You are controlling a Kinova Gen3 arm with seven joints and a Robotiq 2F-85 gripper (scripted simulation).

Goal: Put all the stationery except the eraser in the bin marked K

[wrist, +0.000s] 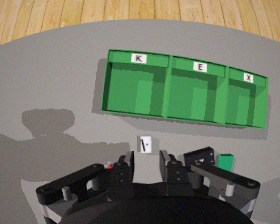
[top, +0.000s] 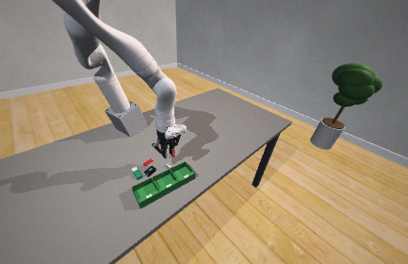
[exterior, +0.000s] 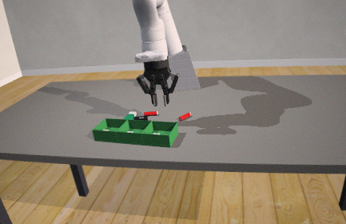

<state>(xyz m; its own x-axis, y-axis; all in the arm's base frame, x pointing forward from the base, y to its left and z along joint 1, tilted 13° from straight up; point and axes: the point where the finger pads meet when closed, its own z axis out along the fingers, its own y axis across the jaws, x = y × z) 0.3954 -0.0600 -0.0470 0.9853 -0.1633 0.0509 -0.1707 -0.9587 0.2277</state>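
Right now the grey-white item is 80 mm below my hand. The rest, counted from my hand: green-and-white eraser: 90 mm behind, 120 mm to the right, 90 mm below; green bin: 60 mm ahead, 80 mm to the right, 70 mm below; black item: 40 mm behind, 90 mm to the right, 80 mm below.
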